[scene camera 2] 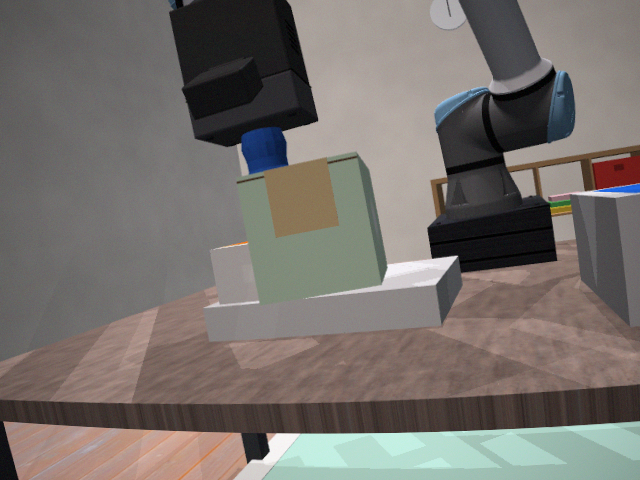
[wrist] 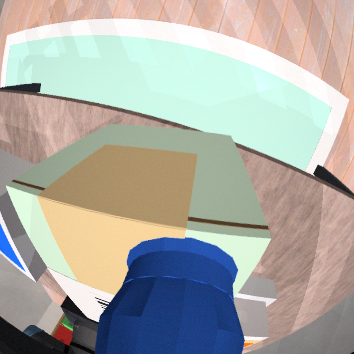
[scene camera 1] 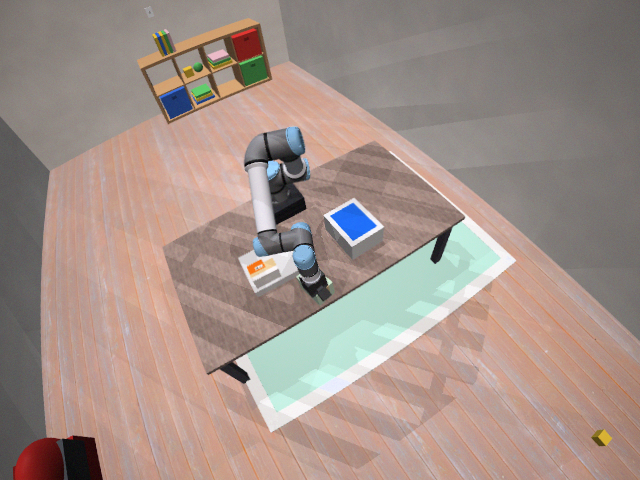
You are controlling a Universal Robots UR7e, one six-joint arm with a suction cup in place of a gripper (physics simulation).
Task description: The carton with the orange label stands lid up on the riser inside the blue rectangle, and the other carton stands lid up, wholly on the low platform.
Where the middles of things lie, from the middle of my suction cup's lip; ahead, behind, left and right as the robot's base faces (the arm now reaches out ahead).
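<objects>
The pale green carton (scene camera 2: 312, 228) is 50 mm behind my suction cup, 20 mm to the left of it and 60 mm below it, and going by their middles it's the nearest to my suction cup of the things named here. There's a low white platform (scene camera 2: 414, 294) that's 340 mm behind my suction cup, 20 mm to the right of it and 170 mm below it. You'd find the riser with blue rectangle (scene camera 2: 599, 216) 400 mm to the left of my suction cup, 210 mm behind it and 140 mm below it; going by their middles, of the things named here that riser with blue rectangle is the farthest from my suction cup. And the carton with orange label (scene camera 2: 234, 277) is 300 mm behind my suction cup, 110 mm to the right of it and 110 mm below it.
</objects>
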